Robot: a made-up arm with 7 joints.
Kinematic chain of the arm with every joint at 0, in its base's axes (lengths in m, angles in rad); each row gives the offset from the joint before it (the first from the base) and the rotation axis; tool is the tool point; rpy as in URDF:
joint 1: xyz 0 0 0.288 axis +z
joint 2: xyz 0 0 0 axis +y
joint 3: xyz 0 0 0.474 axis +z
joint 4: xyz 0.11 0 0 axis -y
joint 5: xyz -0.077 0 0.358 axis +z
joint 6: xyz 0 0 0 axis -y
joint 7: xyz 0.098 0 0 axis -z
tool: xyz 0 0 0 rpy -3.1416 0 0
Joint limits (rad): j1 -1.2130..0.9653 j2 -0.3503..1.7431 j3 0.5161..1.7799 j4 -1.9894..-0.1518 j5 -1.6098..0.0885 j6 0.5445..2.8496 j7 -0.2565..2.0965
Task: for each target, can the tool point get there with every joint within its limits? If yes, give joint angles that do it. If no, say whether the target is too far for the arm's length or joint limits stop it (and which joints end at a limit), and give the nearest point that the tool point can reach.
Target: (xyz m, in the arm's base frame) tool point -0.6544 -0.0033 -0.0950
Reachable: no: joint limits stop it (at a limit: joint 1, joint 2, joint 4) | nearest point -0.1759 0.4218 -0.0766 | short by 0.640 m
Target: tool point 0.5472 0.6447 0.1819
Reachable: yes | joints 0.3797 1.3475 0.9949 -1.0494 -0.1632 0.8994 0.0012
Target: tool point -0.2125 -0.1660 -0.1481
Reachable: no: joint limits stop it (at a limit: joint 1, joint 2, joint 3, joint 4, joint 6) | nearest point 0.2606 -0.1675 -0.2254 | short by 0.479 m
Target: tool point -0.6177 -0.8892 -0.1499
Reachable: no: too far | nearest point 0.2743 -0.8115 0.0154 | short by 0.911 m
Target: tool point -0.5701 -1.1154 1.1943
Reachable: no: too far | nearest point -0.2772 -0.2936 1.0827 | short by 0.880 m
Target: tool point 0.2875 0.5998 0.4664
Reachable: yes | joints 0.4658 0.5281 0.8956 -1.7620 -0.5651 0.9528 1.4282
